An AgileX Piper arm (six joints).
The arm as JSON. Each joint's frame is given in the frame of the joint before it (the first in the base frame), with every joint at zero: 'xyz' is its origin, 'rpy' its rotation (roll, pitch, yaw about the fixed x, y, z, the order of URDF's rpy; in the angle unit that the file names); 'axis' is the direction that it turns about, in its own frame. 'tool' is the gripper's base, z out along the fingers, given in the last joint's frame.
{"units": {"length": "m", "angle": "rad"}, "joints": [
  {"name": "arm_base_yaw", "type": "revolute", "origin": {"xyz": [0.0, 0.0, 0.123], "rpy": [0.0, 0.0, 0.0]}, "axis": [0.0, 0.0, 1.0]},
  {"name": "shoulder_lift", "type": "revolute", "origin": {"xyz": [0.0, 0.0, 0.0], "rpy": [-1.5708, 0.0, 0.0]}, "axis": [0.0, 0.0, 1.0]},
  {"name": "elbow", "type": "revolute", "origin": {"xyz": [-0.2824, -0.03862, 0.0], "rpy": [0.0, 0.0, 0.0]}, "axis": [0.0, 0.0, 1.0]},
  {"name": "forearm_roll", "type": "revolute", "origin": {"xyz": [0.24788, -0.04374, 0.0], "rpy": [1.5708, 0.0, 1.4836]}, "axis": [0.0, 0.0, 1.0]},
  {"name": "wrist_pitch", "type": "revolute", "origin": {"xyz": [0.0, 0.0, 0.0], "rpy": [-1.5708, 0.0, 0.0]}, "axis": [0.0, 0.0, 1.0]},
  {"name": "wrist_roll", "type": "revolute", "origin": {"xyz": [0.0, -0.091, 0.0], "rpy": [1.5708, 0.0, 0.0]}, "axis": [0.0, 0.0, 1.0]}
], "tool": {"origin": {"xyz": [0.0, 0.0, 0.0], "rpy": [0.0, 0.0, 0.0]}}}
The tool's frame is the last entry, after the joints.
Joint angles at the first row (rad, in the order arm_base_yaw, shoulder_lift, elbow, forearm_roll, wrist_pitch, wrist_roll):
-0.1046 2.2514 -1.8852 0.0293 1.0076 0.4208
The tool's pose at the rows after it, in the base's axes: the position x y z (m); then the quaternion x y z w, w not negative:
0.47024, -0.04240, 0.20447, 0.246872, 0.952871, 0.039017, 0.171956
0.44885, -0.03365, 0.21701, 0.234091, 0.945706, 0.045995, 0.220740
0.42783, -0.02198, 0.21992, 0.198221, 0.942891, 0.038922, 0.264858
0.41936, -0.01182, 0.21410, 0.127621, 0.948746, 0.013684, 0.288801
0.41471, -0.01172, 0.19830, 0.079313, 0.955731, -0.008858, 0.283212
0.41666, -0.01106, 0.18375, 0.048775, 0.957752, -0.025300, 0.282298
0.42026, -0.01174, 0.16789, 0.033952, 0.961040, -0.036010, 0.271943
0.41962, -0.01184, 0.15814, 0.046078, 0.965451, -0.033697, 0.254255
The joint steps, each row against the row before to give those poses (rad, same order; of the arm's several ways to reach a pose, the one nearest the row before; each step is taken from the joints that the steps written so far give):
0.0104 -0.0743 0.0555 -0.0022 -0.0506 -0.0196
0.0157 -0.1252 0.1797 -0.0019 -0.1553 -0.0078
0.0284 -0.1012 0.1685 -0.0348 -0.1549 -0.0231
0.0299 -0.0323 0.0843 -0.0602 -0.0945 -0.0747
0.0035 0.0078 0.0526 -0.0393 -0.0458 -0.0667
0.0054 0.0280 0.0188 -0.0479 -0.0429 -0.0183
0.0012 0.0403 -0.0001 -0.0351 -0.0173 0.0004
0.0000 0.0208 0.0012 0.0035 0.0156 0.0216

